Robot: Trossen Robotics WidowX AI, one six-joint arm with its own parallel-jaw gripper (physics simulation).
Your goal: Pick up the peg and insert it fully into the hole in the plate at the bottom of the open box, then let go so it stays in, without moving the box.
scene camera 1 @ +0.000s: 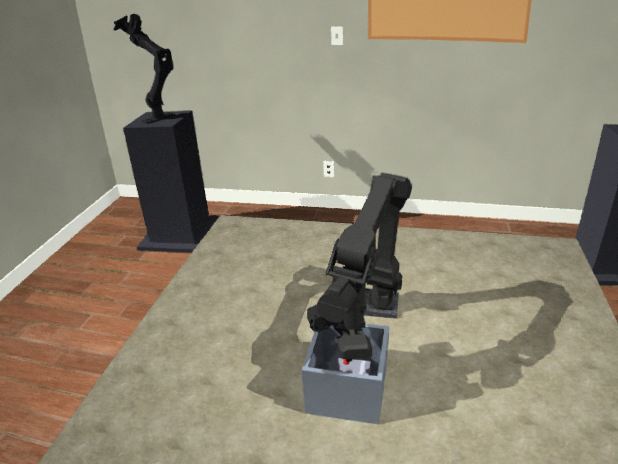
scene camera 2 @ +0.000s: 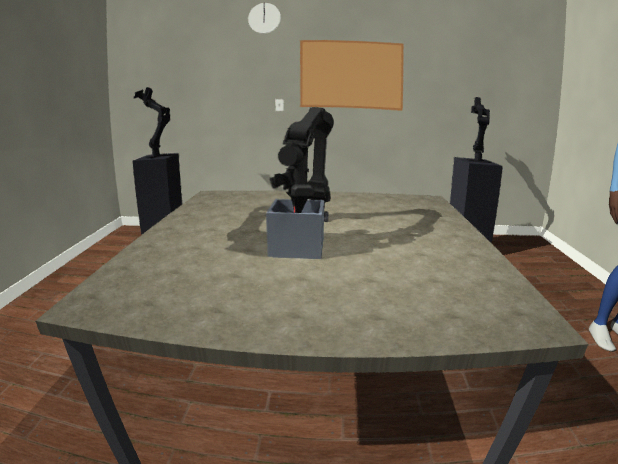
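Seen in the pictures: arm's base, origin of the base link: (scene camera 1: 381, 301).
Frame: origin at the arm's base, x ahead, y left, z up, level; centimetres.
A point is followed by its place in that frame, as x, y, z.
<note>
The blue-grey open box (scene camera 1: 344, 397) {38.9, -7.3, 5.7} (scene camera 2: 295, 236) {38.9, -7.5, 5.3} stands on the table. A pale plate (scene camera 1: 356, 367) {28.9, -5.4, 4.1} shows in part at its bottom in scene camera 1. The red peg (scene camera 1: 346, 361) {31.9, -7.4, 8.9} (scene camera 2: 294, 209) {31.3, -7.9, 11.2} shows as a small red patch below my gripper (scene camera 1: 348, 359) {31.2, -7.1, 9.2} (scene camera 2: 298, 207) {31.2, -7.1, 9.2}. My gripper is shut on the peg and reaches down into the box from above. The box's front wall hides the peg's lower part in scene camera 2. The hole is hidden, and whether the peg's tip touches the plate cannot be told.
The box walls stand close around the gripper on all sides. My arm's base (scene camera 1: 382, 306) {3.7, 0.3, 1.3} is on the table (scene camera 1: 200, 390) {34.4, -41.0, -1.6} (scene camera 2: 320, 310) {68.2, -1.3, -1.6} behind the box. Two other arms stand on dark pedestals (scene camera 1: 165, 185) (scene camera 2: 156, 192) beyond the table.
</note>
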